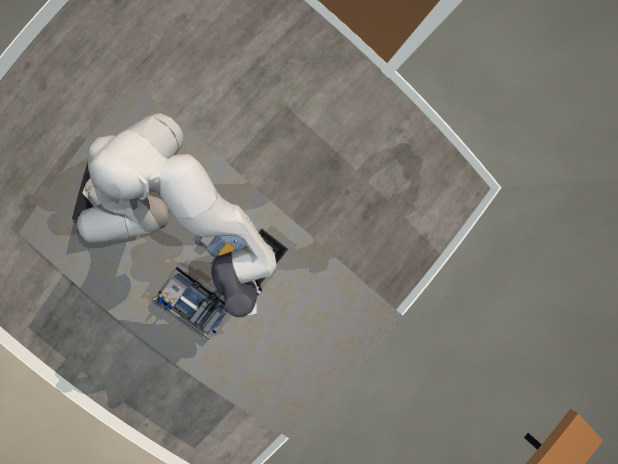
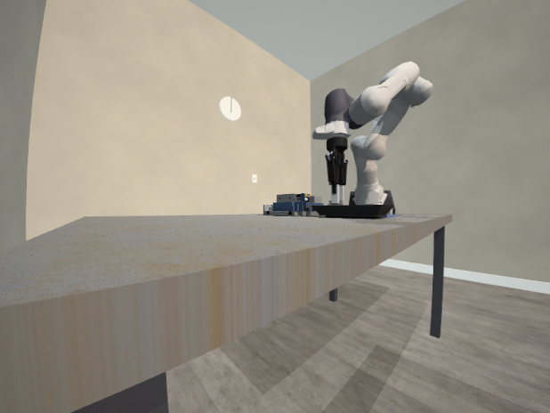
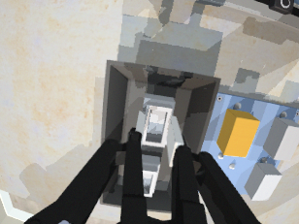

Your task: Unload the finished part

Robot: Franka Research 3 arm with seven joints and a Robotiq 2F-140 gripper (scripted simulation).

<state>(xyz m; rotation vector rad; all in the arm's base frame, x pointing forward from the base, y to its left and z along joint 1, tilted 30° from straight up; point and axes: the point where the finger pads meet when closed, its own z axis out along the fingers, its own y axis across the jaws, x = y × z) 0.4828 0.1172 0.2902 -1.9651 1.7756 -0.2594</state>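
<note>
The orange block is 12 cm behind my hand, 6 cm below it and 1 cm to the right of it. Round my hand: blue vise 26 cm to the right, 6 cm behind, 4 cm below; then blue fixture plate 17 cm behind, 8 cm below, 2 cm to the left.
</note>
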